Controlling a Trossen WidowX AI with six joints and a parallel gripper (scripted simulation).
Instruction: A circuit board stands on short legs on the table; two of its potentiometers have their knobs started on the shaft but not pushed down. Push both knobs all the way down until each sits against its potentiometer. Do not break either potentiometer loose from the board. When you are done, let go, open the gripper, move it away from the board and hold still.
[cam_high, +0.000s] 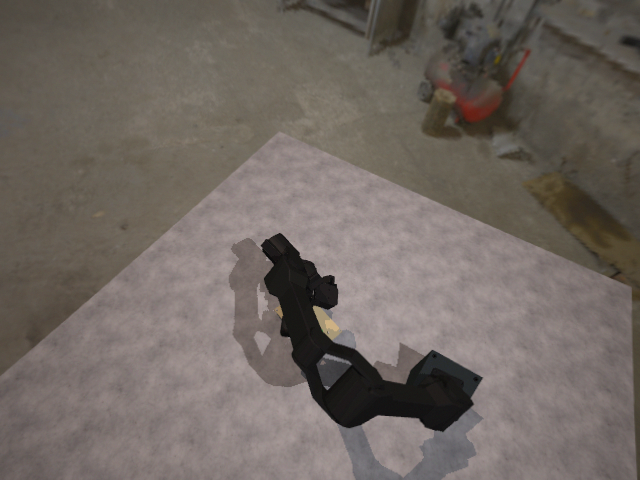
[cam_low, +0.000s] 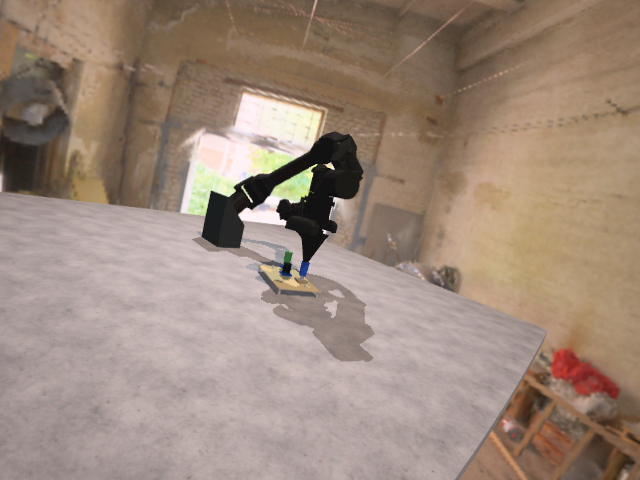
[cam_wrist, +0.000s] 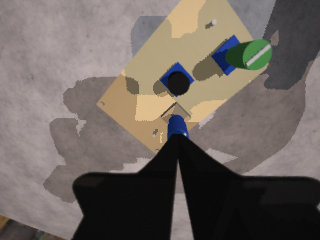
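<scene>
The blue knob lies 1 cm below my gripper tip. From my gripper tip the other things lie so: potentiometer (8 cm behind, 2 cm to the left, 2 cm below).
</scene>
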